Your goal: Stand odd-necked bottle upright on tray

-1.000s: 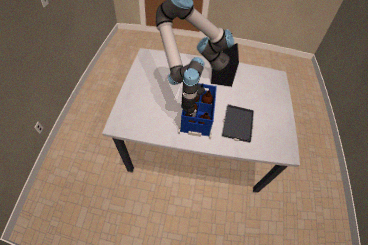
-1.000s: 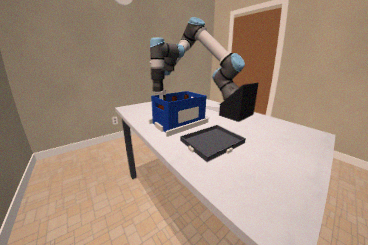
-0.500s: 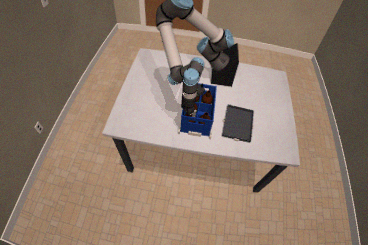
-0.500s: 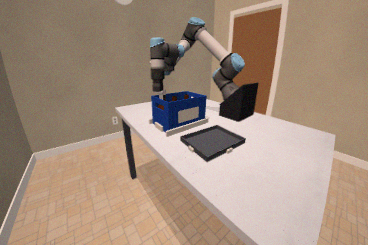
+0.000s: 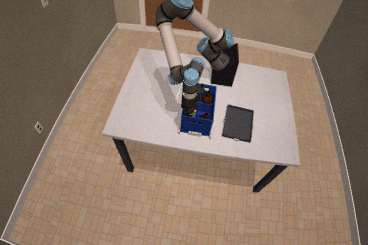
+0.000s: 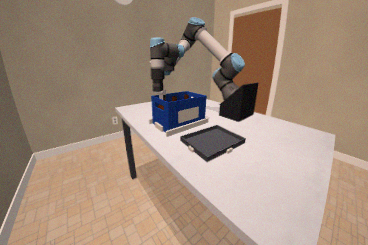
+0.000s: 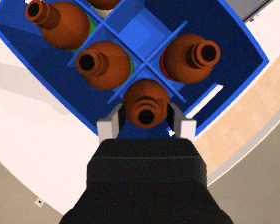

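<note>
Right now my hand is 70 mm above the bottle. Also, from my hand: dark tray (330 mm to the left, 150 mm below, 70 mm behind); then blue crate (90 mm behind, 80 mm below, 50 mm to the left).
</note>
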